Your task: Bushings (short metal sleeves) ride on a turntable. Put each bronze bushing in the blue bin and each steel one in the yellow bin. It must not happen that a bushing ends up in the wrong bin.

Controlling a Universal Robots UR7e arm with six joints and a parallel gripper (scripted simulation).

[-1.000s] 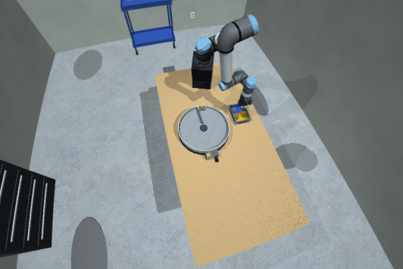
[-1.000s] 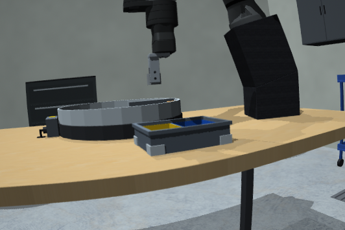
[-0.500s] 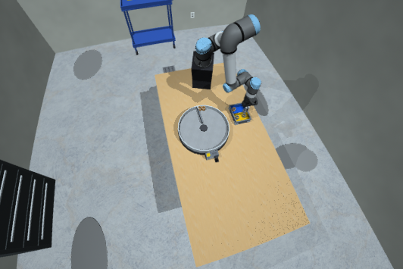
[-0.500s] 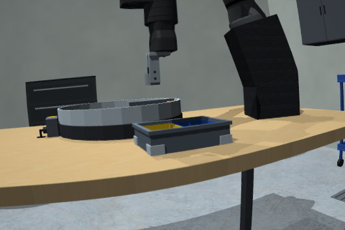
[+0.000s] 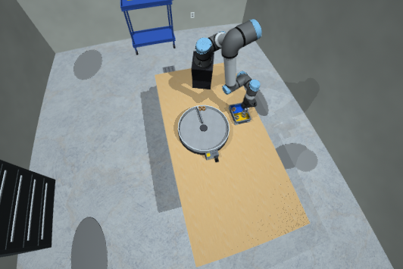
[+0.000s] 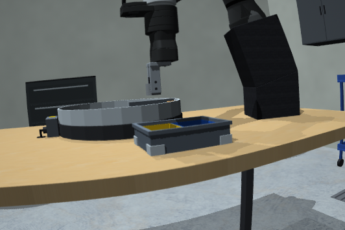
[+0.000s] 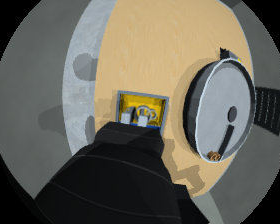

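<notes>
The grey two-part tray lies 110 mm below my hand and 50 mm behind it. Round my hand: round grey turntable (360 mm to the right, 90 mm below, 40 mm behind).
</notes>
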